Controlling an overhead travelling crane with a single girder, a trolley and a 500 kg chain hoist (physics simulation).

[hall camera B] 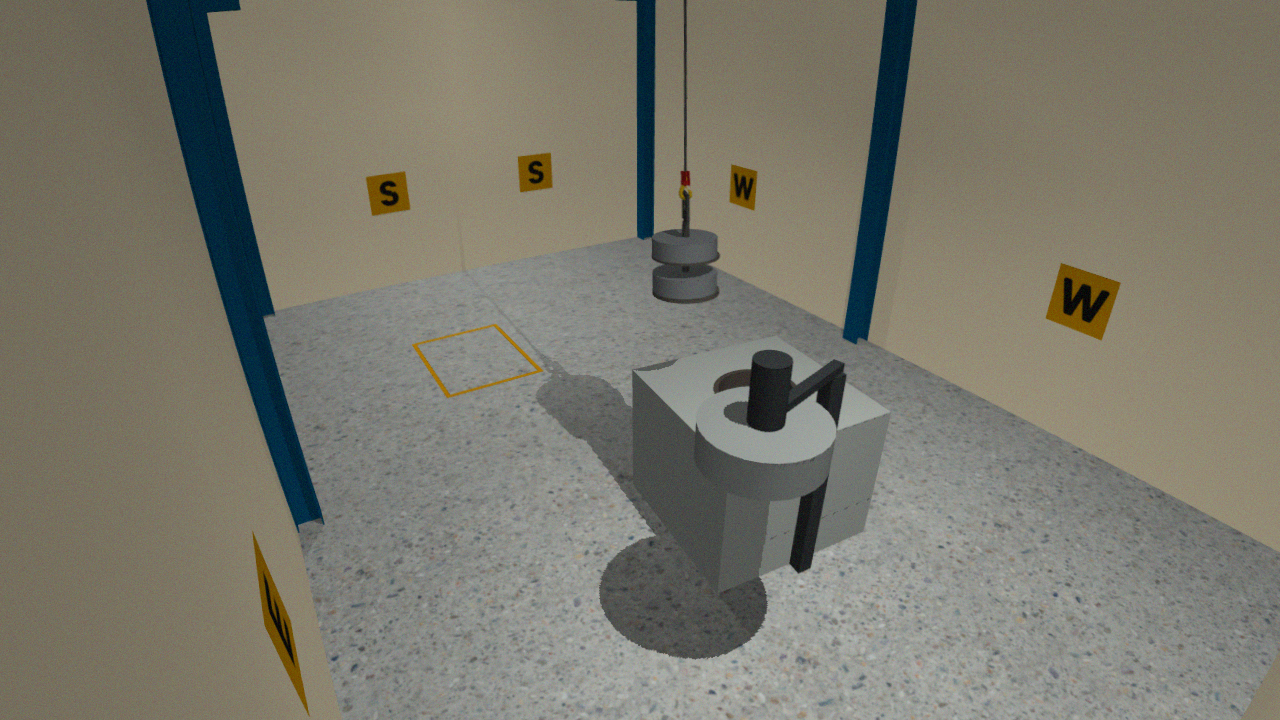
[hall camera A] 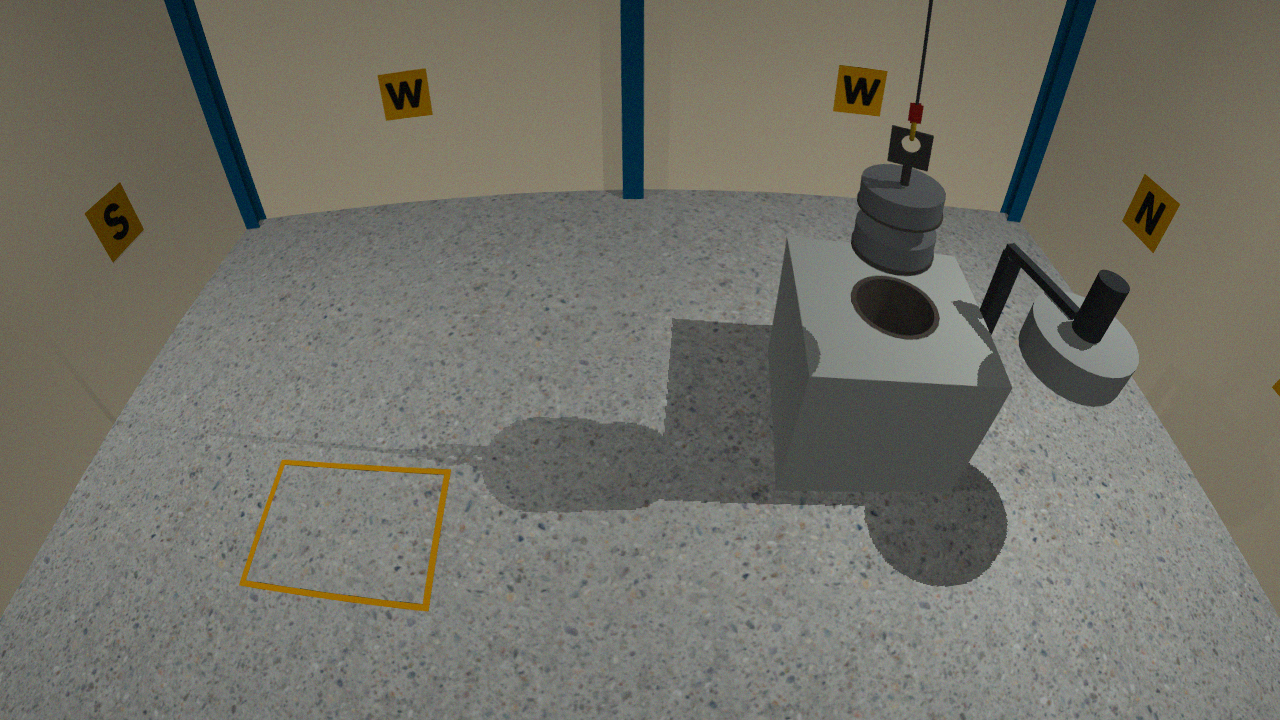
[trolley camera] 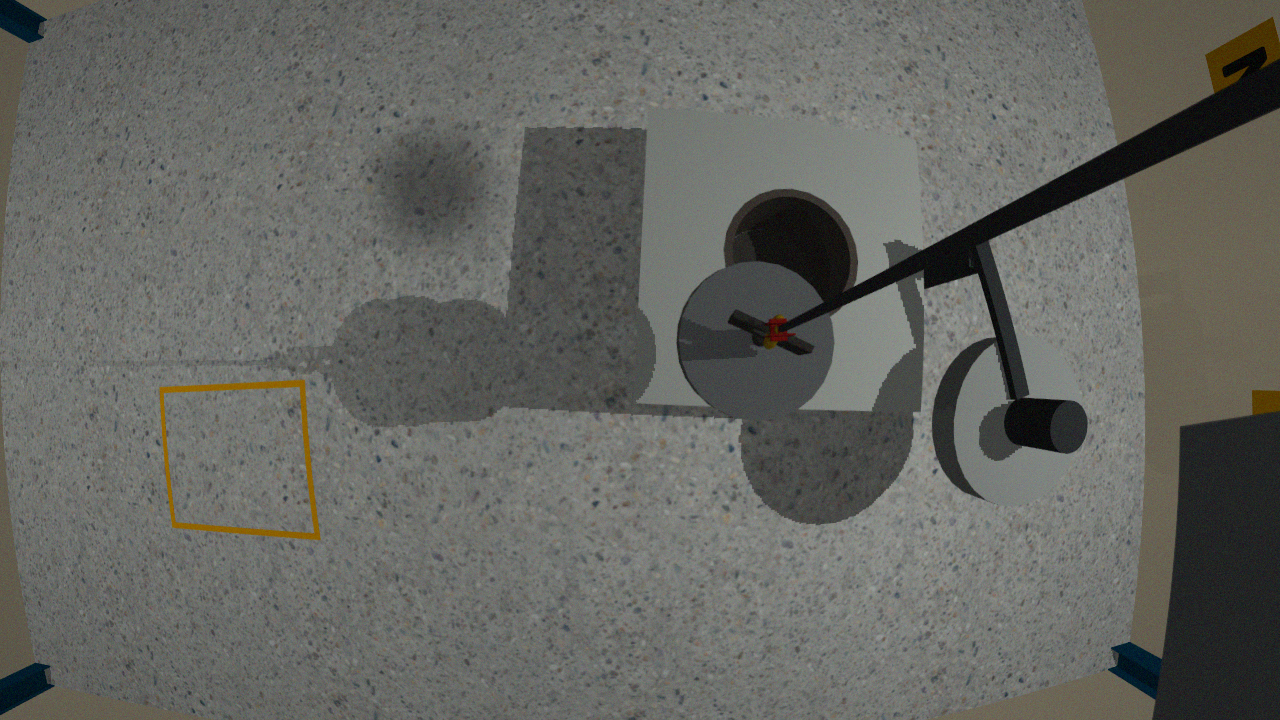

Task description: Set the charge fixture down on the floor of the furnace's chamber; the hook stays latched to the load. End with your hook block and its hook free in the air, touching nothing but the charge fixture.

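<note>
The charge fixture (hall camera A: 897, 219) (hall camera B: 684, 246) (trolley camera: 751, 376), two grey discs on a rod with a dark lifting plate on top, hangs upright in the air above the level of the furnace top. My hook (hall camera A: 913, 132) (hall camera B: 685, 191) (trolley camera: 771, 338), under the red block, is latched in the plate's eye. The furnace (hall camera A: 881, 438) (hall camera B: 680, 465) (trolley camera: 698, 170) is a pale box with a round chamber mouth (hall camera A: 895, 308) (trolley camera: 796, 232) in its top. In the trolley view the fixture covers the mouth's lower-left rim. The chamber floor is hidden in the dark.
A round lid (hall camera A: 1065, 358) (hall camera B: 729, 447) (trolley camera: 971, 447) with a black post stands swung out beside the furnace on a black arm (hall camera A: 1042, 277) (hall camera B: 816, 385) (trolley camera: 1002, 322). A yellow outlined rectangle (hall camera A: 365, 466) (hall camera B: 492, 385) (trolley camera: 232, 385) lies on the floor away from the furnace.
</note>
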